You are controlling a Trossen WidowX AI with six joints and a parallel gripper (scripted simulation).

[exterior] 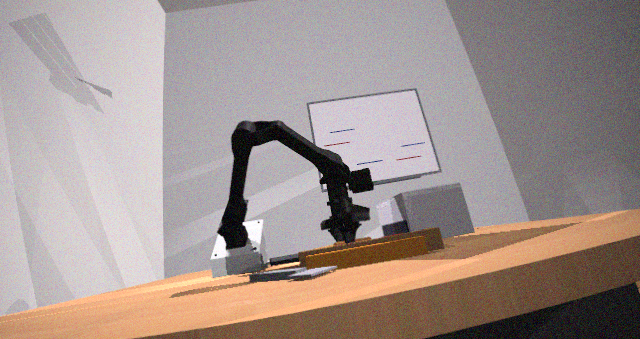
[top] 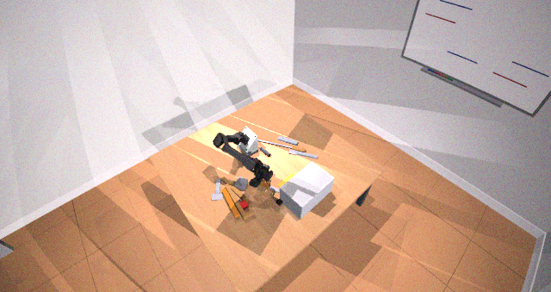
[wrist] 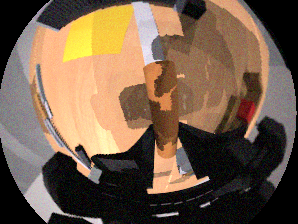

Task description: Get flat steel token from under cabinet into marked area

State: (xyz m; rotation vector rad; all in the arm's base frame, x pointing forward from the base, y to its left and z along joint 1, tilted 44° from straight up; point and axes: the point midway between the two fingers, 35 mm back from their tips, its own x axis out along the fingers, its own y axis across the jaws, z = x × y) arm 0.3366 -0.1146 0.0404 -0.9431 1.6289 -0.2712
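Now: the grey block 110 mm to the right of my gripper tip, 70 mm behind it and 10 mm above it. The rest, counted from my gripper tip: orange bar (250 mm to the right, 10 mm ahead); thin wooden stick (170 mm to the right, 50 mm behind); red block (190 mm to the right, 80 mm ahead, 10 mm above).
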